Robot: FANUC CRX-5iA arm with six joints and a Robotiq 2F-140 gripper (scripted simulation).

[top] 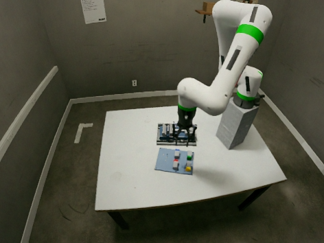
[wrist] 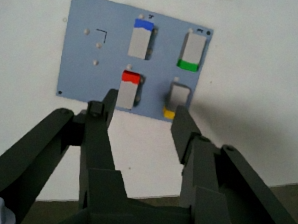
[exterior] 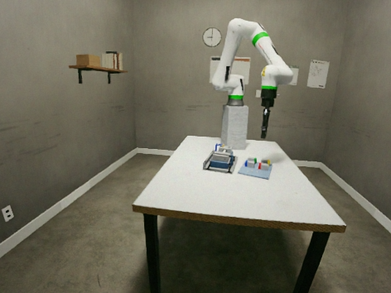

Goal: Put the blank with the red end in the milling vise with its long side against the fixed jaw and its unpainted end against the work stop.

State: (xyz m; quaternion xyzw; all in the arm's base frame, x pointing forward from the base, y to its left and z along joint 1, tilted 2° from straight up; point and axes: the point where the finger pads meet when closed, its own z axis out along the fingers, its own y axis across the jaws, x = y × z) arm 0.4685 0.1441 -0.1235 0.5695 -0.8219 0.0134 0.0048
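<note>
Now: the red-ended blank 22 cm below my hand, 3 cm ahead of it and 2 cm to the left of it. Also, from my hand: yellow-ended blank 22 cm below, 5 cm to the left, 5 cm behind; green-ended blank 22 cm below, 9 cm behind, 4 cm to the right; blue-ended blank 22 cm below, 7 cm to the right.
</note>
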